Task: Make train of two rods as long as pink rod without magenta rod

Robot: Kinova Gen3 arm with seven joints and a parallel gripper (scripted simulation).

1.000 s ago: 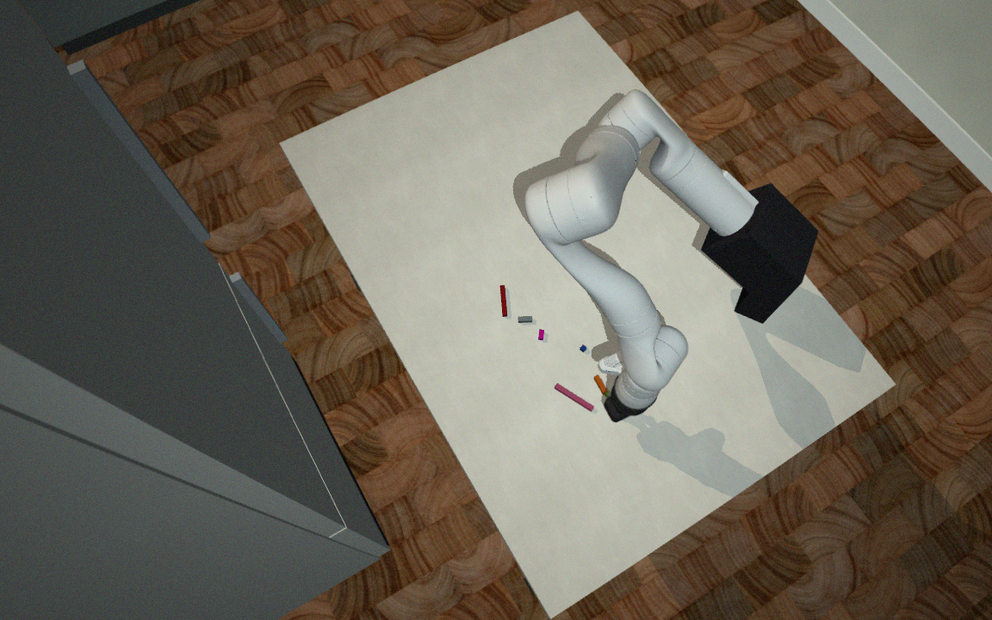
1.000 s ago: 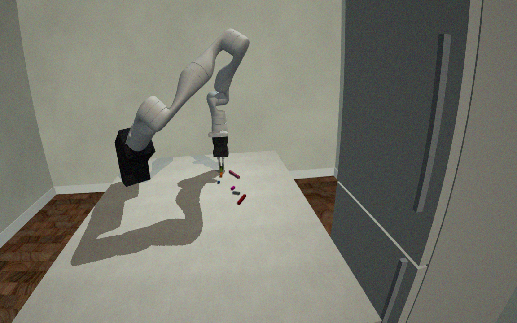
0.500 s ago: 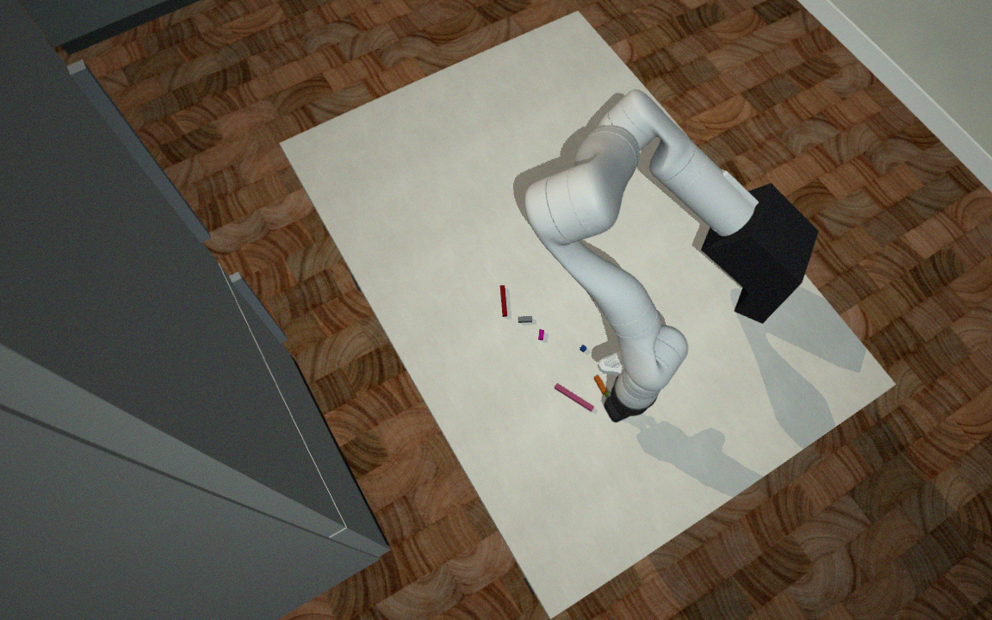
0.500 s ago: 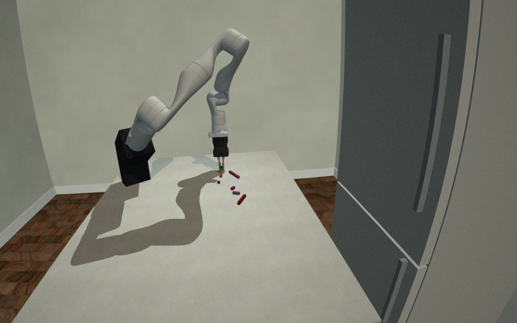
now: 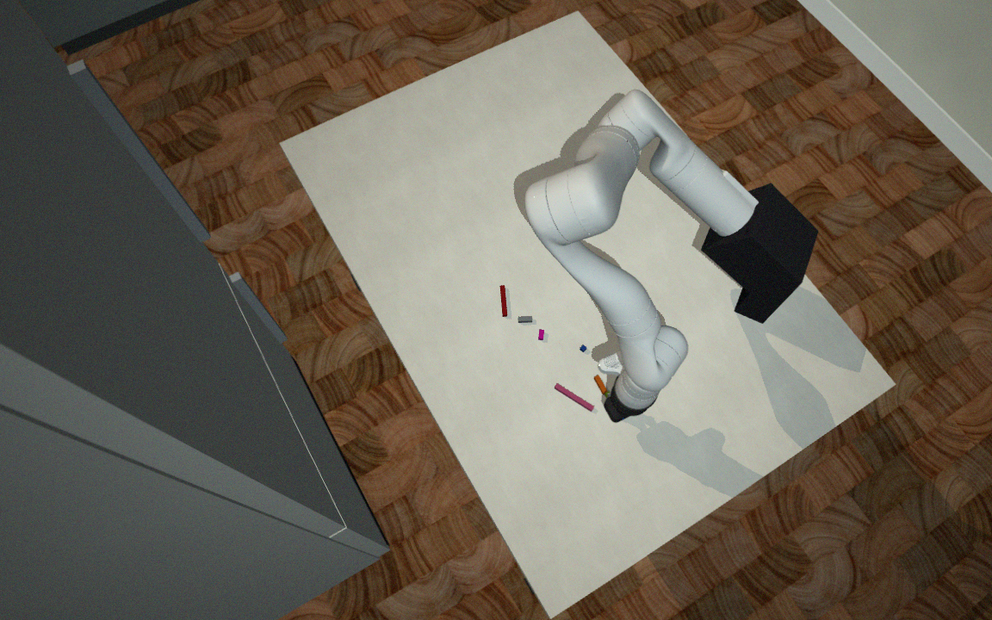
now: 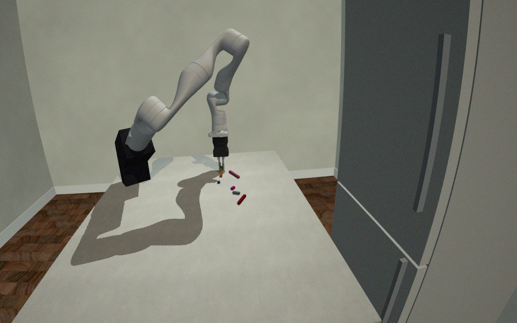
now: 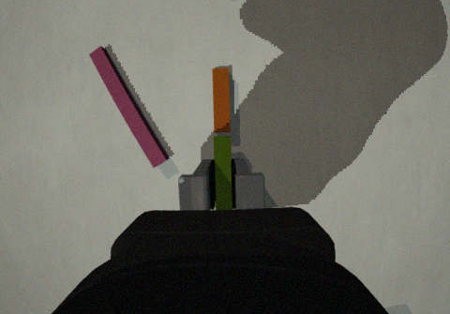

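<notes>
My gripper is now 4 cm to the left of the orange rod, 3 cm above it and 2 cm past it. Round my hand: blue rod: 12 cm to the right, 5 cm behind, 3 cm below; then pink rod: 7 cm to the right, 4 cm ahead, 3 cm below; then lime rod: 1 cm below.
</notes>
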